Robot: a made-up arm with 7 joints.
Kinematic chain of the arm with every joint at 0, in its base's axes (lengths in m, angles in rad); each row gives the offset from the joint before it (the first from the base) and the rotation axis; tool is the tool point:
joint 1: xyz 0 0 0.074 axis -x
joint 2: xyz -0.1 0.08 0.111 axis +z
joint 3: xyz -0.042 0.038 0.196 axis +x
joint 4: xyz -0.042 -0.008 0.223 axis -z
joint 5: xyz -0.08 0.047 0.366 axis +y
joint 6: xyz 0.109 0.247 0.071 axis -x
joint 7: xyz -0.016 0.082 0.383 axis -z
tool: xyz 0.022 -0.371 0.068
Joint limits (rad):
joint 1: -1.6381..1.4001
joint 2: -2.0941..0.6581
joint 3: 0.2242..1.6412
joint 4: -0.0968..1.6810
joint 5: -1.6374..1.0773
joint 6: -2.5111..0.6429
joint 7: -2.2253..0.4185
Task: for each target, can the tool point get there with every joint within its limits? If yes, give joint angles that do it. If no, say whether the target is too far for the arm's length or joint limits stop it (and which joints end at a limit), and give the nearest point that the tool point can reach.
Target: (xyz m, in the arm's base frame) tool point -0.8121 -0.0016 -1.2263
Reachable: no: joint limits stop it (at a limit: joint 1, joint 3, joint 4, joint 7) | nearest point -0.6973 -0.0730 -1.0086 | short by 0.256 m
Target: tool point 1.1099 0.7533 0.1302
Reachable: no: joint limits stop it (at a limit: joint 1, joint 2, joint 6, joint 7) | nearest point 0.9545 0.7207 0.2010 | short by 0.174 m
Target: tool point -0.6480 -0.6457 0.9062
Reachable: yes | joints 0.1969 -0.7542 0.9629 1.0799 -0.0070 -0.5012 -1.4205
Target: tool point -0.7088 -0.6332 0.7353
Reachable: yes | joints 0.0625 -1.0992 0.7410 1.2785 0.4833 -0.2266 -1.6577
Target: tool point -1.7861 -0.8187 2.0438
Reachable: no: too far | nearest point -1.0278 -0.5123 1.3066 | short by 1.101 m
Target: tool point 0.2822 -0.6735 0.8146
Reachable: yes | joints 0.0492 0.3623 0.9765 0.0401 -1.0741 -2.0799 -1.6492
